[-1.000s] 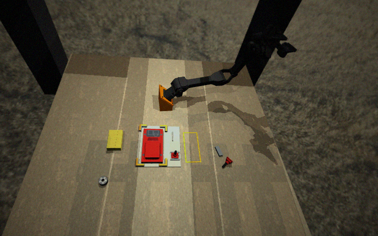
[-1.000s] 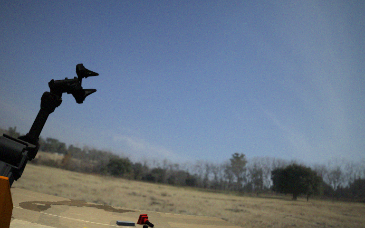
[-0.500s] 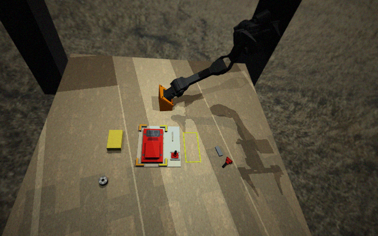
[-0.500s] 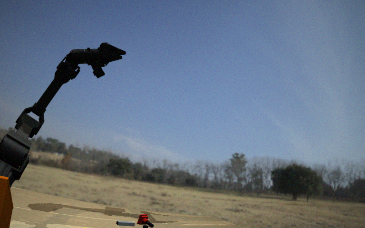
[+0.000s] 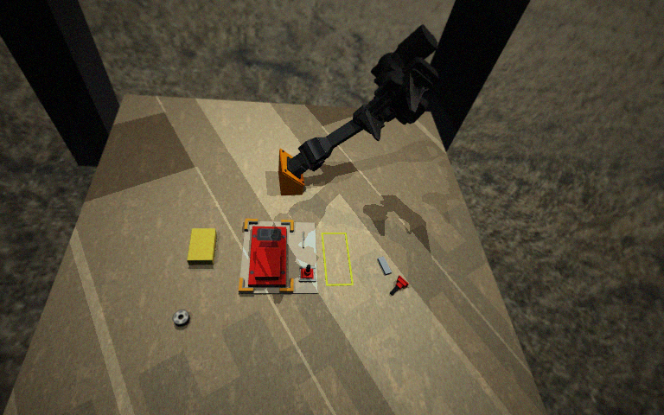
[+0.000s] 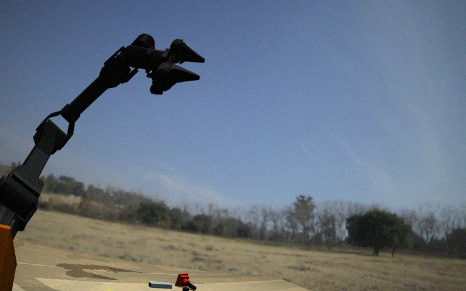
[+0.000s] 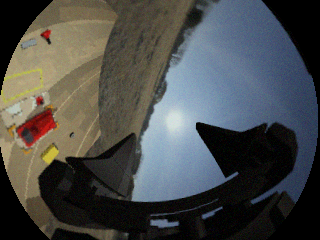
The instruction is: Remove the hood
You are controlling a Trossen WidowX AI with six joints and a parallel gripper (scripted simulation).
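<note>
The red hood is 530 mm below my gripper tip, 230 mm to the right of it and 10 mm ahead of it. The rest, counted from my gripper tip: yellow block (560 mm below, 430 mm to the right, 60 mm behind).
</note>
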